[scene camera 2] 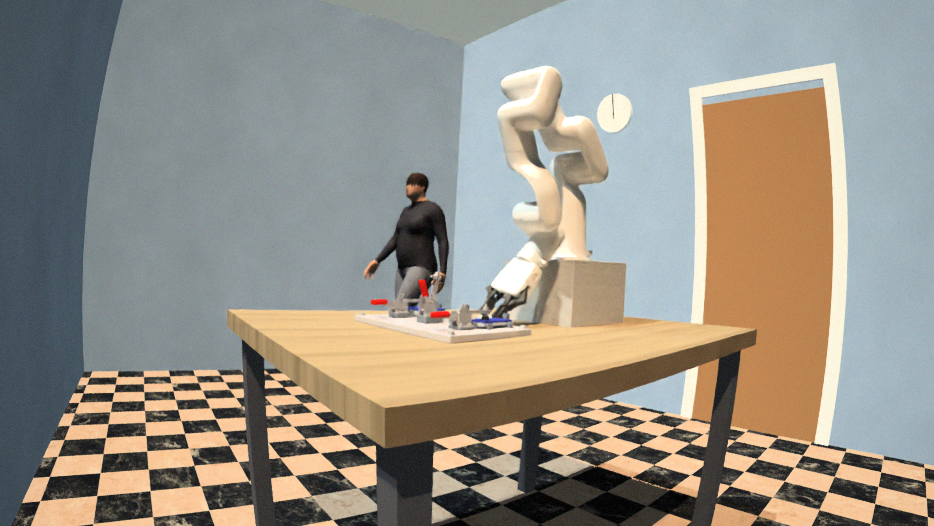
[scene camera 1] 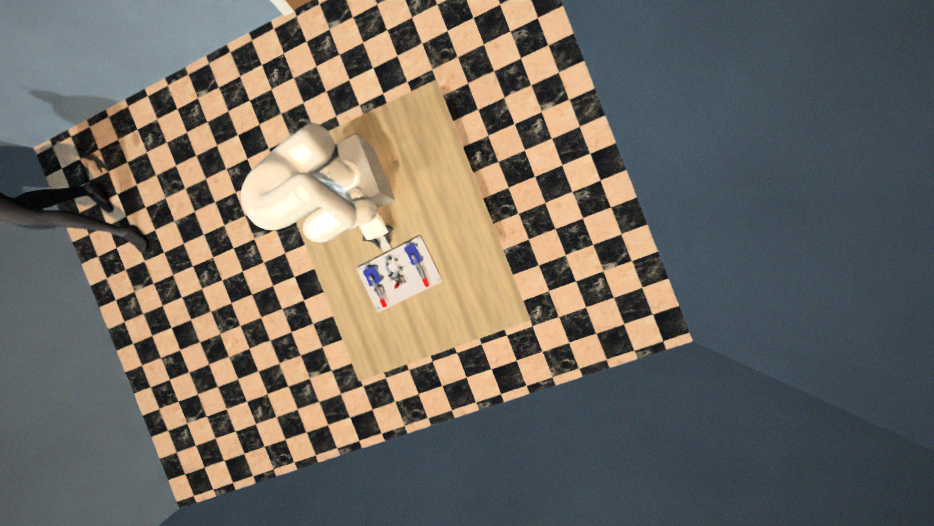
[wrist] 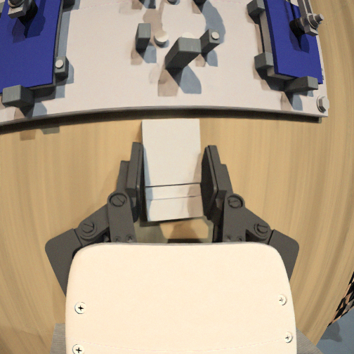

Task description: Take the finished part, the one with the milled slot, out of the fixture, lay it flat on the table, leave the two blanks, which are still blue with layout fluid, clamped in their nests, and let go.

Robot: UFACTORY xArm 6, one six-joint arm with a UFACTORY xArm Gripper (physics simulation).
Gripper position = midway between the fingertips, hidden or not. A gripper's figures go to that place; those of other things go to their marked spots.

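The gripper (wrist: pixel 172 158) is 16 cm from the lens, and a finished part (wrist: pixel 171 147) is likewise 16 cm from the lens, while a fixture plate (wrist: pixel 106 73) sits 17 cm from the lens.
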